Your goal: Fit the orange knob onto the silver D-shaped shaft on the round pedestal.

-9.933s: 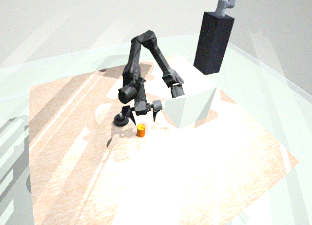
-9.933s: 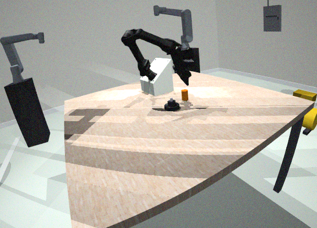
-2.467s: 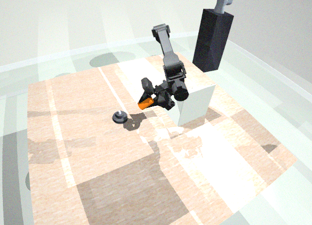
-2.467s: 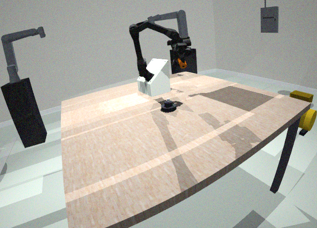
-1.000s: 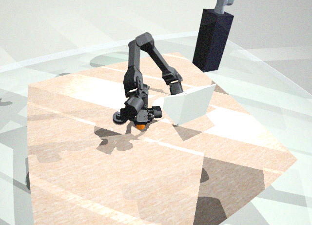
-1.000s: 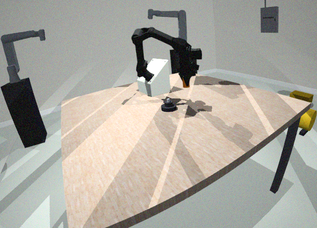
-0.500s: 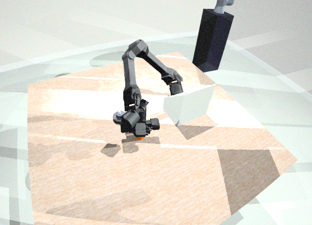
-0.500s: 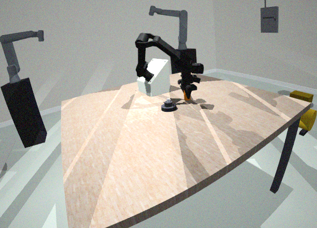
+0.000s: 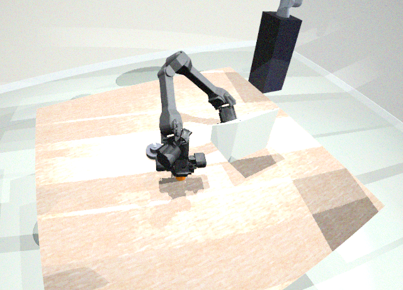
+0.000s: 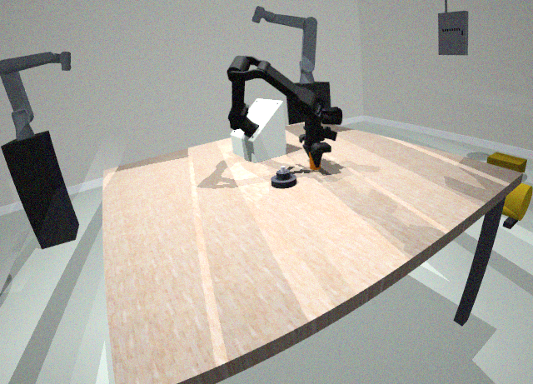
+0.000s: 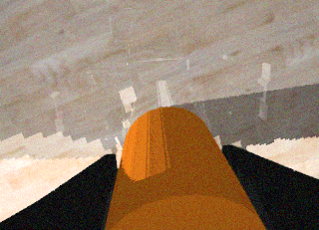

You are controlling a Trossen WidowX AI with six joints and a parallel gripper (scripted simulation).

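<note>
Right now the orange knob is 30 mm above my gripper tip. Also, from my gripper tip: round pedestal (160 mm to the right, 50 mm ahead, 20 mm above).
</note>
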